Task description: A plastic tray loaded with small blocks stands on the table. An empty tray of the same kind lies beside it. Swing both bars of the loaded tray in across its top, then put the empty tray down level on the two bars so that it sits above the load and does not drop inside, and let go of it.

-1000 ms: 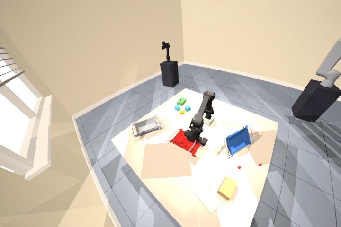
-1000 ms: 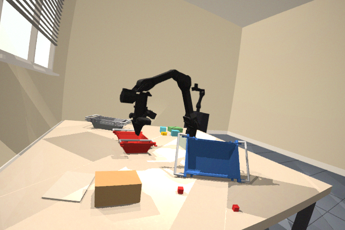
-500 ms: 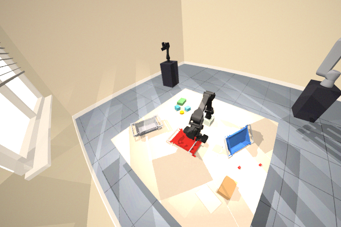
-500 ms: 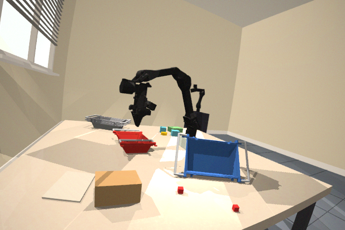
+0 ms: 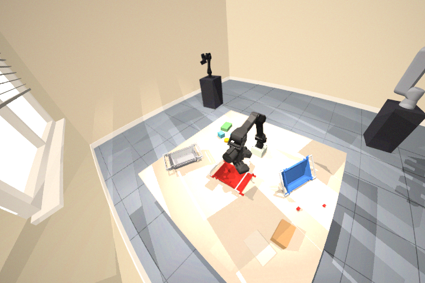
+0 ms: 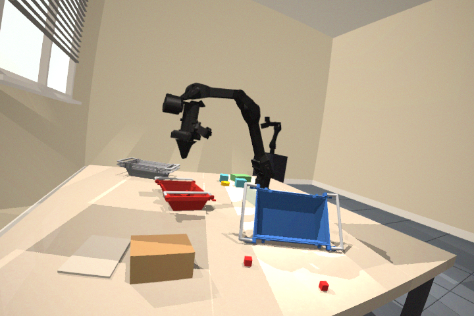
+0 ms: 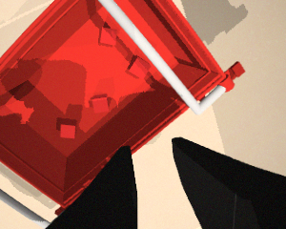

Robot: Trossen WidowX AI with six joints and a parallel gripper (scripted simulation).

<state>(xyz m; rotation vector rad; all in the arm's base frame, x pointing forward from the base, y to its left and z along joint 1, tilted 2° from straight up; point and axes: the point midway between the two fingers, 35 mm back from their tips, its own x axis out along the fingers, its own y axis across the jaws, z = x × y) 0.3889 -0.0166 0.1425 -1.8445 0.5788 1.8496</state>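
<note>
The blue tray lies 360 mm to the left of my gripper tip, 230 mm behind it and 110 mm below it. Also, from my gripper tip: flat pale sheet: 300 mm to the left, 280 mm ahead, 180 mm below; yellow block: 370 mm behind, 300 mm to the right, 180 mm below; cardboard box: 380 mm to the left, 160 mm below, 160 mm ahead.
</note>
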